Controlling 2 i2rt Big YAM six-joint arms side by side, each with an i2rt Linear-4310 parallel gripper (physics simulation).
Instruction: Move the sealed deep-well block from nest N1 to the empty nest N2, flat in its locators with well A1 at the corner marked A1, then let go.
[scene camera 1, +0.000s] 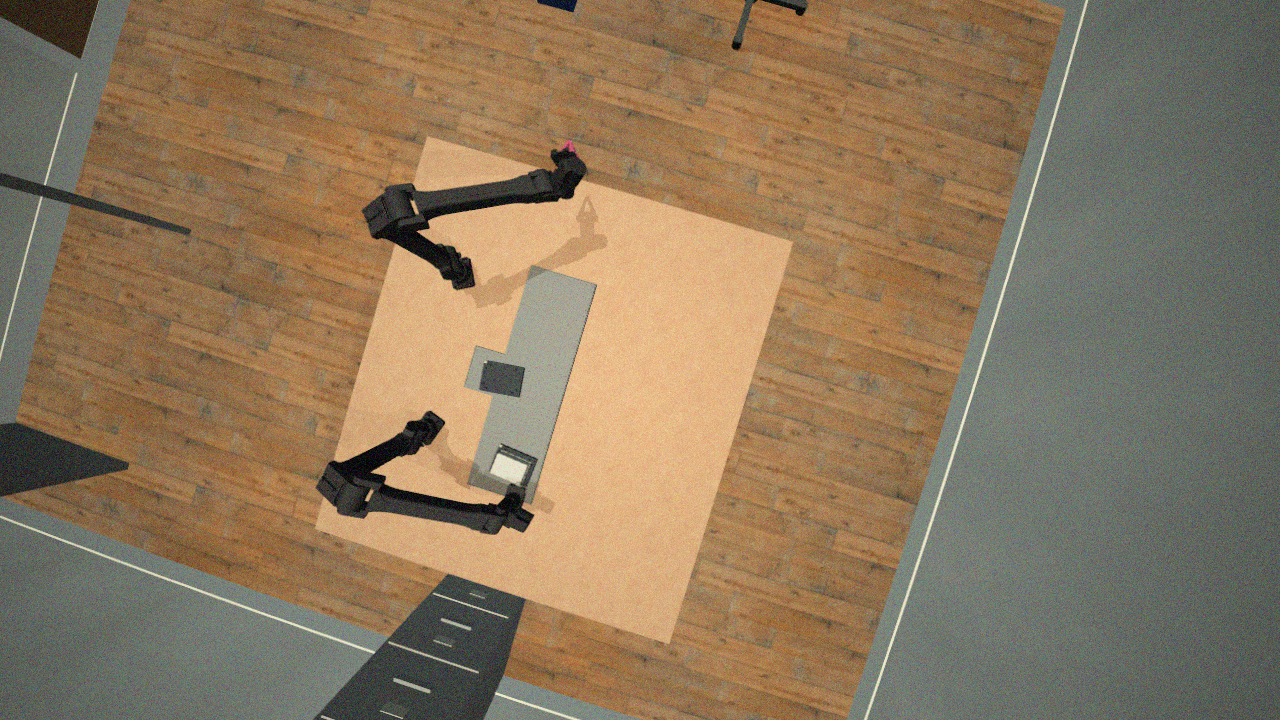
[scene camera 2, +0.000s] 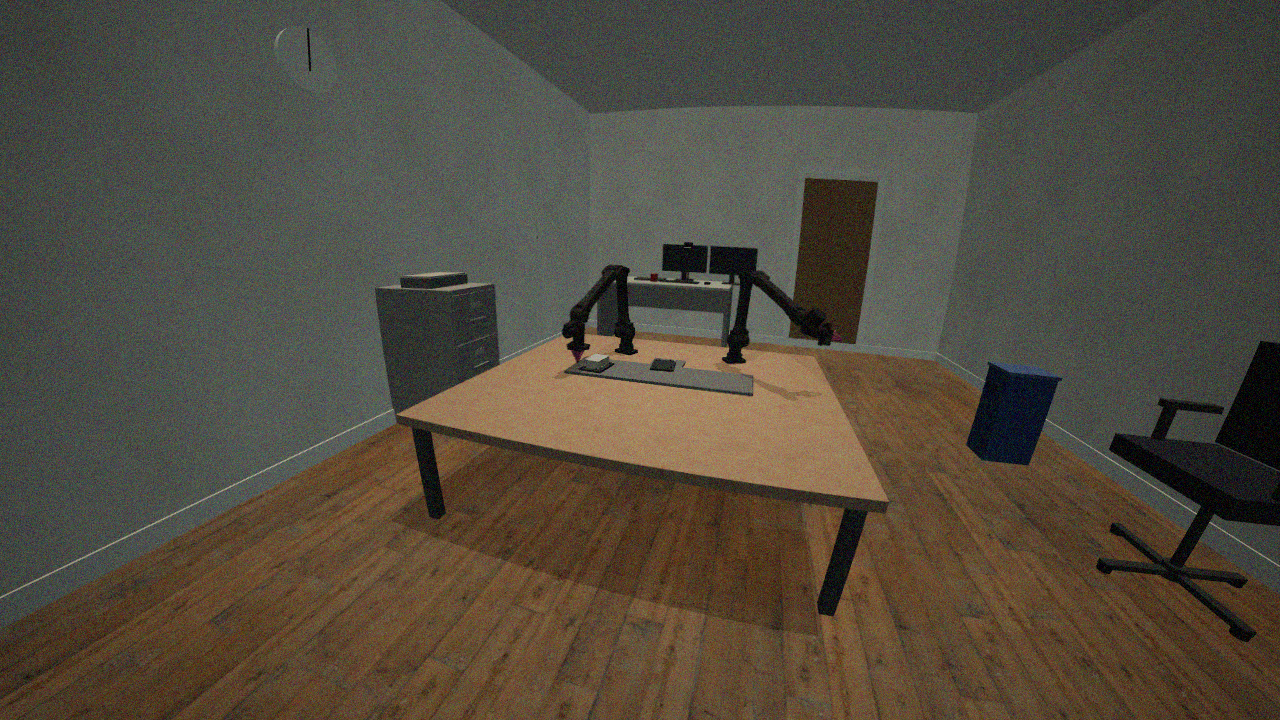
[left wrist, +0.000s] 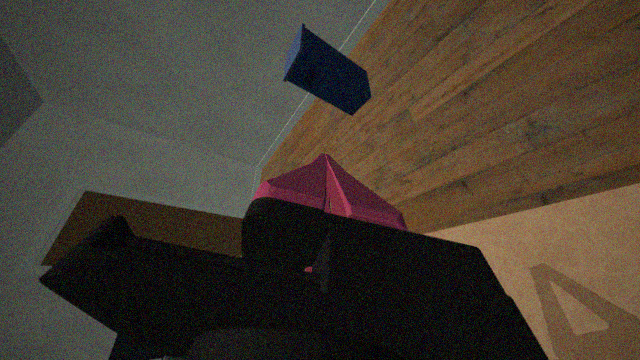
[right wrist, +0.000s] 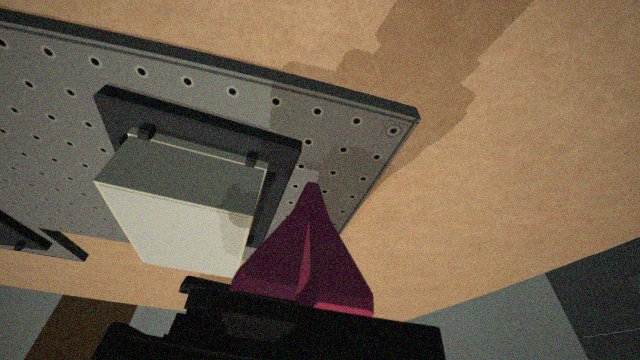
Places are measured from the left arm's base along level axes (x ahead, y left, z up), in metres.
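Pixels of known places: left gripper, fingertip midpoint: (scene camera 1: 569, 141) (scene camera 2: 842, 340) (left wrist: 322, 162); right gripper, fingertip midpoint: (scene camera 1: 521, 491) (scene camera 2: 577, 363) (right wrist: 310, 188); left arm's base at its link origin: (scene camera 1: 462, 274) (scene camera 2: 733, 361); right arm's base at its link origin: (scene camera 1: 429, 427) (scene camera 2: 626, 352) (right wrist: 213, 286).
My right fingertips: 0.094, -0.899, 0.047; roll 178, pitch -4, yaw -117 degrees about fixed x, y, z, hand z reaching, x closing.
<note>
Ahead of a thing's pixels: the offset from my right fingertips to its top centre, as dx, dy, dz. Level surfaces: height alone.
The sealed deep-well block, pale with a white top @(-0.025, +0.100, +0.020) (scene camera 1: 509, 467) (scene camera 2: 596, 360) (right wrist: 175, 220), sits in a dark nest @(-0.025, +0.100, -0.012) (right wrist: 200, 120) at the grey board's lower end in scene camera 1. It looks upright and level. Another dark nest @(-0.004, +0.450, -0.012) (scene camera 1: 502, 378) (scene camera 2: 663, 365) stands empty mid-board. Nest labels and the A1 mark are not legible. My right gripper (scene camera 2: 578, 358) (right wrist: 310, 188) is shut and empty, beside the block near the board's end; the arm hides its tips in scene camera 1. My left gripper (scene camera 1: 569, 145) (scene camera 2: 836, 336) (left wrist: 322, 162) is shut and empty, raised beyond the table edge, far from the block.
The perforated grey board @(dz -0.034) (scene camera 1: 552, 331) (scene camera 2: 707, 380) (right wrist: 255, 100) lies on the wooden table @(dz -0.047) (scene camera 1: 662, 402) (scene camera 2: 626, 429). A smaller grey plate @(dz -0.034) (scene camera 1: 473, 371) juts from its side under the empty nest. A filing cabinet (scene camera 1: 429, 649) (scene camera 2: 429, 349) stands beyond the table. A blue bin (scene camera 2: 1011, 411) (left wrist: 327, 72) stands on the floor.
</note>
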